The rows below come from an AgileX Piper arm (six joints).
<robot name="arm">
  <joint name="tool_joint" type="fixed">
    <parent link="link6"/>
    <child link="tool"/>
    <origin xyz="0 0 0" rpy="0 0 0"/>
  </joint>
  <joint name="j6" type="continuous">
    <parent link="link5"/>
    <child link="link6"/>
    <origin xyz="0 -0.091 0" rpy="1.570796 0 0"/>
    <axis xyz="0 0 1"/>
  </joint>
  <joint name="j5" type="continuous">
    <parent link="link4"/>
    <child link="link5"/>
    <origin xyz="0 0 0" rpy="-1.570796 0 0"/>
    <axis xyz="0 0 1"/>
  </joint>
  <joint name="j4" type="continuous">
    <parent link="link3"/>
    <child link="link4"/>
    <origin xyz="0.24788 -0.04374 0" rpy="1.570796 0 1.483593"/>
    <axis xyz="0 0 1"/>
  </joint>
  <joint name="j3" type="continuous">
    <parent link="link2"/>
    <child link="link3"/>
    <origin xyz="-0.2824 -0.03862 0" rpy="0 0 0"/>
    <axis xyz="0 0 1"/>
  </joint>
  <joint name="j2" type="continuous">
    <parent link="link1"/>
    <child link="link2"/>
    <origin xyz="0 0 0" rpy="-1.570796 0 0"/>
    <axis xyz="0 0 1"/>
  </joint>
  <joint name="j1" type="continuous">
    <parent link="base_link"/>
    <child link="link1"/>
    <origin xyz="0 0 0.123" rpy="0 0 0"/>
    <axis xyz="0 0 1"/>
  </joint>
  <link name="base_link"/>
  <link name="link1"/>
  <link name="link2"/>
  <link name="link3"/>
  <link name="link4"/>
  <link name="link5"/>
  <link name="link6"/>
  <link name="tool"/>
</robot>
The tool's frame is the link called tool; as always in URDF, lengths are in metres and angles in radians. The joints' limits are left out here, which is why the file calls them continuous.
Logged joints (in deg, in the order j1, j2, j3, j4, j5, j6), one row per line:
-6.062, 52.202, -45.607, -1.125, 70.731, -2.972
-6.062, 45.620, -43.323, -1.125, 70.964, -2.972
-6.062, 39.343, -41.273, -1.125, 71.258, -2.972
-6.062, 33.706, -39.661, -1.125, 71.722, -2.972
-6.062, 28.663, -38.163, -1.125, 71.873, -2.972
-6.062, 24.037, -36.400, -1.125, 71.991, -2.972
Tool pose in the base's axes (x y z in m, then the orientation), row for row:
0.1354, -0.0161, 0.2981, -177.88, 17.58, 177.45
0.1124, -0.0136, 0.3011, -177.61, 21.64, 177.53
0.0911, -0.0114, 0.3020, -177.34, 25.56, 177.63
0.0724, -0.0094, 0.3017, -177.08, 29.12, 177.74
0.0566, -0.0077, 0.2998, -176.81, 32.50, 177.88
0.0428, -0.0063, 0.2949, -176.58, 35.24, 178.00
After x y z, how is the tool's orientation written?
As angles about the fixed x, y, z axes (roll, pitch, yaw), in degrees.
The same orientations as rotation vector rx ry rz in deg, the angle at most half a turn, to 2 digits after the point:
4.08, 162.38, -3.56
4.04, 158.32, -3.96
4.01, 154.40, -4.31
3.97, 150.83, -4.62
3.93, 147.44, -4.90
3.90, 144.70, -5.12

